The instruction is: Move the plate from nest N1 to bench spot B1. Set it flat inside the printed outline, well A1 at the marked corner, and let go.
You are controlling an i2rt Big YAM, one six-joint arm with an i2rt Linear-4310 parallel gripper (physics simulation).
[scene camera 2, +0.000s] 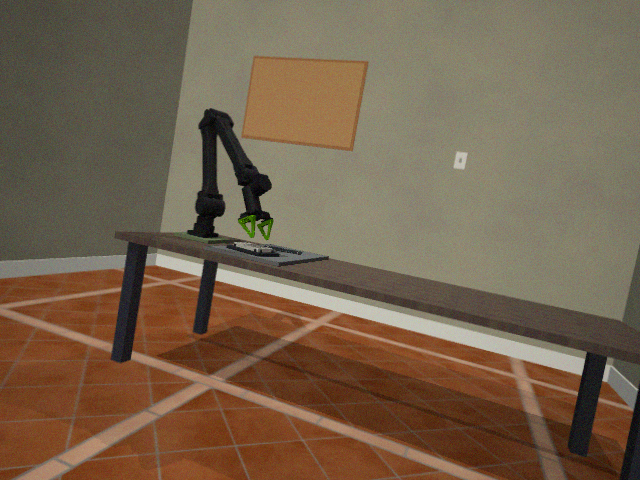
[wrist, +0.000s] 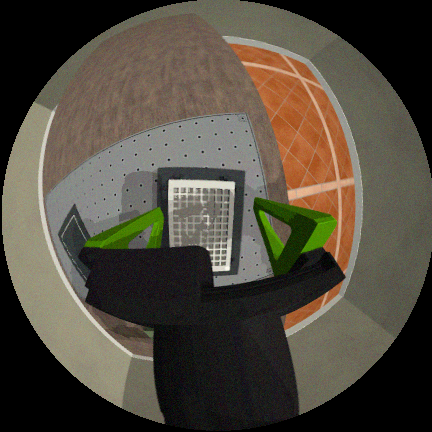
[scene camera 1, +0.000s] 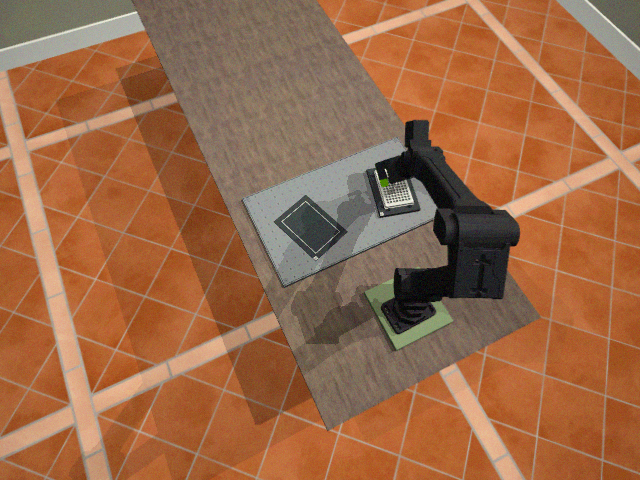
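Where they show: gripper, fingertip midpoint: (scene camera 2: 260,238) (wrist: 207,206) (scene camera 1: 395,170); arm's base, origin of the base link: (scene camera 2: 202,235) (scene camera 1: 407,310).
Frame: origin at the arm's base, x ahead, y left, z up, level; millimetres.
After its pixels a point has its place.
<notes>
The white plate (scene camera 1: 399,195) {x 295, y -159, z 19 mm} (scene camera 2: 256,248) {x 367, y -216, z 20 mm} (wrist: 226,220) {x 329, y -196, z 20 mm} is a well grid lying flat in the dark nest N1 (scene camera 1: 400,211) {x 253, y -138, z 8 mm} (wrist: 239,200) {x 348, y -223, z 8 mm}. My gripper (scene camera 2: 259,237) {x 356, y -176, z 53 mm} (wrist: 207,206) {x 356, y -176, z 53 mm} is open, with its green fingers above the plate and well apart from it. In the wrist view the fingertips stand to either side of the plate, and the gripper body hides its lower left part. Bench spot B1 (scene camera 1: 310,226) {x 334, y 110, z -2 mm} (wrist: 75,237) {x 370, y 104, z -2 mm} is a dark pad with a thin white outline, turned at an angle to the nest. A small white mark (scene camera 1: 315,257) {x 244, y 142, z -2 mm} sits at its near corner in scene camera 1.
Nest and spot are both on a grey perforated board (scene camera 1: 266,222) {x 404, y 215, z -4 mm} (scene camera 2: 299,257) {x 465, y -21, z -4 mm} (wrist: 200,157) {x 422, y -186, z -4 mm} on the long brown table (scene camera 1: 268,93) {x 846, y 1, z -17 mm} (scene camera 2: 413,289) {x 931, y -124, z -17 mm}. The black arm stands on a green base plate (scene camera 1: 421,332) {x -65, y 0, z 1 mm} near the table's end. The arm partly covers the board's right side in scene camera 1.
</notes>
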